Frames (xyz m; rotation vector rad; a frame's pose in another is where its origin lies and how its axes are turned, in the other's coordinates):
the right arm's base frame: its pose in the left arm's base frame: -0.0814 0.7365 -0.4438 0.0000 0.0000 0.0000
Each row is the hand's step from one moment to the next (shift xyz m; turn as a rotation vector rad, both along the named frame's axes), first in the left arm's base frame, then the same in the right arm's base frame.
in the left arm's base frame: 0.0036 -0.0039 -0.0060 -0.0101 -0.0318 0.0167
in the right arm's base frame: 0.0036 -0.0039 -0.0060 -0.0101 -0.0318 0.0167
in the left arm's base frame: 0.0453 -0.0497 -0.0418 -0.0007 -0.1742 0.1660
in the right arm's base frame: 0.0453 -0.0497 -0.0418 -0.0007 -0.1742 0.1660
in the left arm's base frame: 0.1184 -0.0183 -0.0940 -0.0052 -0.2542 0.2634
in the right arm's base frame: 0.1184 -0.0183 -0.0940 -0.0052 -0.2542 0.2634
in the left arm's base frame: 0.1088 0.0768 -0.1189 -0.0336 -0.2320 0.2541
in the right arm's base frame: 0.1088 0.0768 -0.1189 -0.0336 -0.2320 0.2541
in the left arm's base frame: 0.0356 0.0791 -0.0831 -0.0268 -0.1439 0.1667
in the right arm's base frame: 0.0356 0.0791 -0.0831 -0.0268 -0.1439 0.1667
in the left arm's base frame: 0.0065 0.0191 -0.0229 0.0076 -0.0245 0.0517
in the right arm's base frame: 0.0065 0.0191 -0.0229 0.0076 -0.0245 0.0517
